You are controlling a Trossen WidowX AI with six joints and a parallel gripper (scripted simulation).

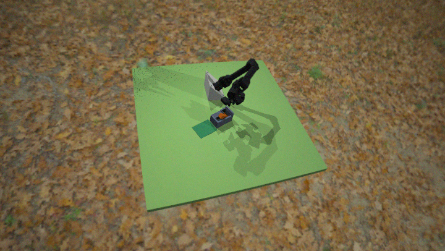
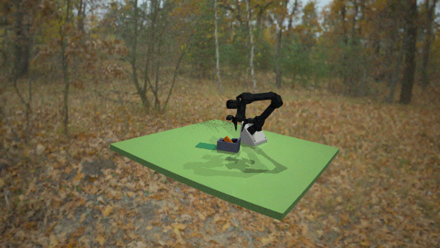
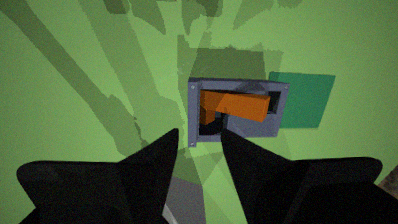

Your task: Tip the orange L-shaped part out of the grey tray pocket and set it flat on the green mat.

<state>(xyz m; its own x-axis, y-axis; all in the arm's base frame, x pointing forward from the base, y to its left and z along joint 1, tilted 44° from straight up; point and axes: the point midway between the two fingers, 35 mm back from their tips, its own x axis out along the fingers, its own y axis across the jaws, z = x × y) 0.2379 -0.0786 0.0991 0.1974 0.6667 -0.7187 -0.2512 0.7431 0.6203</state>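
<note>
Now: the orange L-shaped part 4 cm to the right of my gripper tip and 10 cm below it. Round my gripper tip: small dark green mat 5 cm ahead, 21 cm to the right, 16 cm below.
</note>
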